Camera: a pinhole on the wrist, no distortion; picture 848 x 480 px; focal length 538.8 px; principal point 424.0 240.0 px. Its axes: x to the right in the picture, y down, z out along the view. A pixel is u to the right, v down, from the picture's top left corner.
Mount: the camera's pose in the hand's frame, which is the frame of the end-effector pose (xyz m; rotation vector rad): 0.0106 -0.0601 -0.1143 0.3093 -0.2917 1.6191
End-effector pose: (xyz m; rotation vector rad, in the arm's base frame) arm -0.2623 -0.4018 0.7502 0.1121 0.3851 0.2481
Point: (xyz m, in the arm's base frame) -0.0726 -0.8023 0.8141
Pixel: 97.4 228.5
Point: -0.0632 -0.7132 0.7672
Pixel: 113.2 134.6
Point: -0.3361 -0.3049 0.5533
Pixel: behind the camera
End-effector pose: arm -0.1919 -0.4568 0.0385 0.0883 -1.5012 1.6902
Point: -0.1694 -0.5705 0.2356
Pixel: 392.7 207.3
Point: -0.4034 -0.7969 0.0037
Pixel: outside the picture
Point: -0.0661 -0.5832 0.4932
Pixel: 90.2 148.5
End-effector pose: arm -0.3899 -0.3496 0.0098 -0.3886 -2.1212 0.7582
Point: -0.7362 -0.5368 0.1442
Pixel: 392.2 25.5
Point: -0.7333 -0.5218 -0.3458
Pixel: 815.2 337.5
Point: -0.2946 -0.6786 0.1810
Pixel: outside the picture
